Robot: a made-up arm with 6 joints. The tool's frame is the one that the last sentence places.
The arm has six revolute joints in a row. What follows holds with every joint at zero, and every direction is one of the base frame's. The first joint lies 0.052 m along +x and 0.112 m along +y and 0.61 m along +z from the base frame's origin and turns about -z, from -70.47 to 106.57 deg. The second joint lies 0.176 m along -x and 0.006 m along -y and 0.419 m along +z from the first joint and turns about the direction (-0.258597, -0.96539, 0.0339), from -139.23 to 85.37 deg. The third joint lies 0.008 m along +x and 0.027 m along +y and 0.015 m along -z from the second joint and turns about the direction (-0.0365, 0.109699, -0.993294), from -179.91 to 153.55 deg. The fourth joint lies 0.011 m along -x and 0.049 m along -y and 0.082 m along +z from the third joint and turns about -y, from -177.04 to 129.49 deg. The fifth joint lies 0.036 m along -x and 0.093 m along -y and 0.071 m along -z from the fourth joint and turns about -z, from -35.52 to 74.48 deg. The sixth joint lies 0.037 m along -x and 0.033 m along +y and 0.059 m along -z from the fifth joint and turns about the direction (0.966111, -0.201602, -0.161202), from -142.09 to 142.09 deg. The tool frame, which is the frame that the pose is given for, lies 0.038 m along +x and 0.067 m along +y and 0.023 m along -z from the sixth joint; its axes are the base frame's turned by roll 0, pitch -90 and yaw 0 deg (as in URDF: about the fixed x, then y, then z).
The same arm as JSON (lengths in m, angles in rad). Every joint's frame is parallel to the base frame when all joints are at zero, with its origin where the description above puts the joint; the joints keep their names.
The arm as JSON. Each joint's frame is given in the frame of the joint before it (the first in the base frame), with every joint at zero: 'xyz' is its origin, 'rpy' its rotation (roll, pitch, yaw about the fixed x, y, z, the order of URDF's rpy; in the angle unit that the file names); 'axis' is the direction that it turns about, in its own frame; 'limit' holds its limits. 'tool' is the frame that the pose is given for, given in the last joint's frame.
{"units": {"length": "m", "angle": "rad"}, "joints": [{"name": "joint 1", "type": "revolute", "origin": {"xyz": [0.052, 0.112, 0.61], "rpy": [0.0, 0.0, 0.0]}, "axis": "-z", "limit": {"lower": -1.2299, "upper": 1.86}}, {"name": "joint 2", "type": "revolute", "origin": {"xyz": [-0.176, -0.006, 0.419], "rpy": [0.0, 0.0, 0.0]}, "axis": [-0.258597, -0.96539, 0.0339], "limit": {"lower": -2.43, "upper": 1.49}}, {"name": "joint 3", "type": "revolute", "origin": {"xyz": [0.008, 0.027, -0.015], "rpy": [0.0, 0.0, 0.0]}, "axis": [-0.0365, 0.109699, -0.993294], "limit": {"lower": -3.14, "upper": 2.68}}, {"name": "joint 4", "type": "revolute", "origin": {"xyz": [-0.011, -0.049, 0.082], "rpy": [0.0, 0.0, 0.0]}, "axis": "-y", "limit": {"lower": -3.0899, "upper": 2.26}}, {"name": "joint 5", "type": "revolute", "origin": {"xyz": [-0.036, -0.093, -0.071], "rpy": [0.0, 0.0, 0.0]}, "axis": "-z", "limit": {"lower": -0.6199, "upper": 1.2999}}, {"name": "joint 6", "type": "revolute", "origin": {"xyz": [-0.037, 0.033, -0.059], "rpy": [0.0, 0.0, 0.0]}, "axis": [0.966111, -0.201602, -0.161202], "limit": {"lower": -2.4799, "upper": 2.4799}}], "tool": {"origin": {"xyz": [0.038, 0.067, -0.023], "rpy": [0.0, -1.5708, 0.0]}}}
